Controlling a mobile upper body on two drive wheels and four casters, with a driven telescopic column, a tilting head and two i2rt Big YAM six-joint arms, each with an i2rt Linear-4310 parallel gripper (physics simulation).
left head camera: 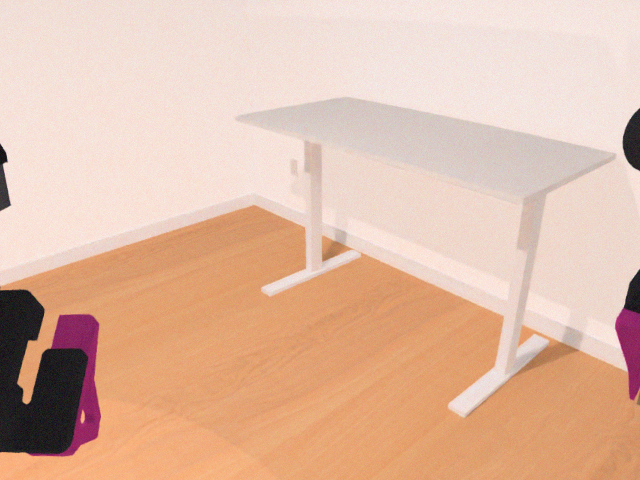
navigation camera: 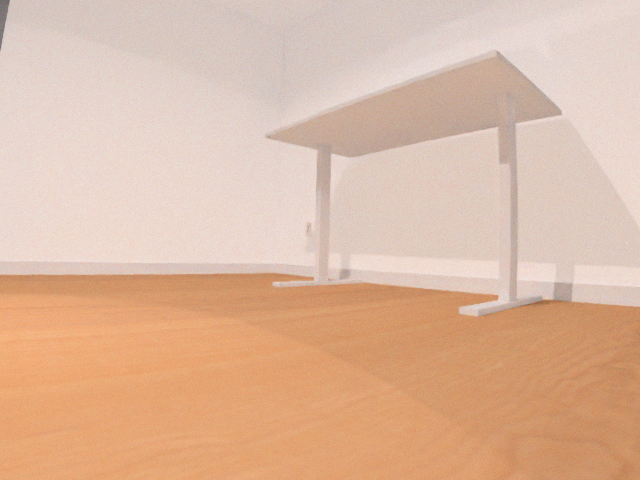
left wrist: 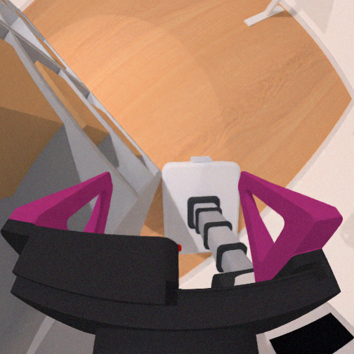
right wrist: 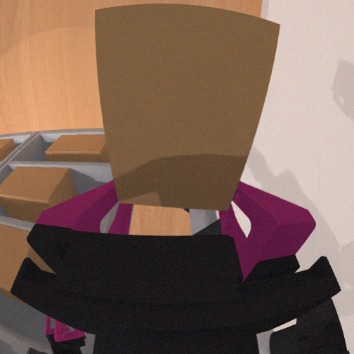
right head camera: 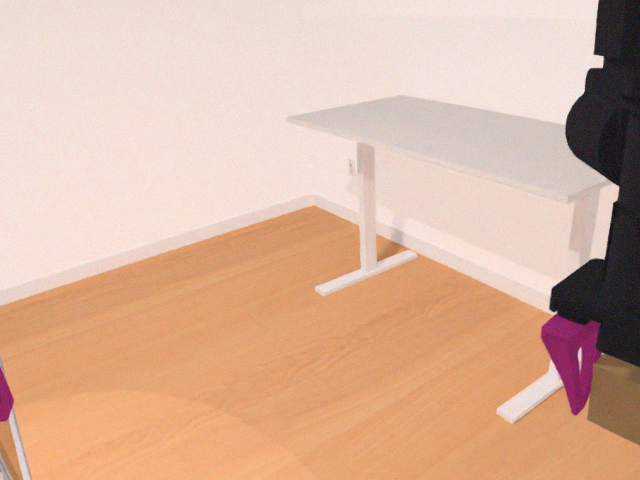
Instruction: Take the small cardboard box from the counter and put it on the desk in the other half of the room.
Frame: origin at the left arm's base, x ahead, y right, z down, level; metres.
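Seen in the pictures: left gripper, between the fingertips: (left head camera: 18,426); right gripper, between the fingertips: (right head camera: 621,431).
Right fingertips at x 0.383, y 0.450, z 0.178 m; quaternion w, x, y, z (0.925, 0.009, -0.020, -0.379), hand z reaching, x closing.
A point is followed by its place in that frame.
The small cardboard box (right head camera: 615,400) @[y 0.449, x 0.398, z 0.164 m] (right wrist: 182,100) is brown and held between the magenta fingers of my right gripper (right wrist: 174,178), which is shut on it; in the right head camera it is cut off by the right edge. My left gripper (left wrist: 175,178) is open, its fingers wide apart with no object between them. The desk (left head camera: 423,139) @[y 0.698, x 2.230, z 0.461 m] (right head camera: 454,139) @[y 0.624, x 2.198, z 0.461 m] (navigation camera: 413,113) @[y 0.705, x 2.201, z 0.486 m] has a light grey top and white T-shaped legs. It stands against the far wall, ahead and toward the right, apart from both grippers. The counter cannot be made out in these views.
A grey rack with compartments (left wrist: 75,120) (right wrist: 55,164) holds several brown boxes (right wrist: 37,187), at the left of both wrist views. The robot's white base (left wrist: 175,200) shows below the left gripper. Pale walls with a white baseboard (left head camera: 129,233) @[y -0.919, x 3.327, z 1.337 m] meet in a corner left of the desk.
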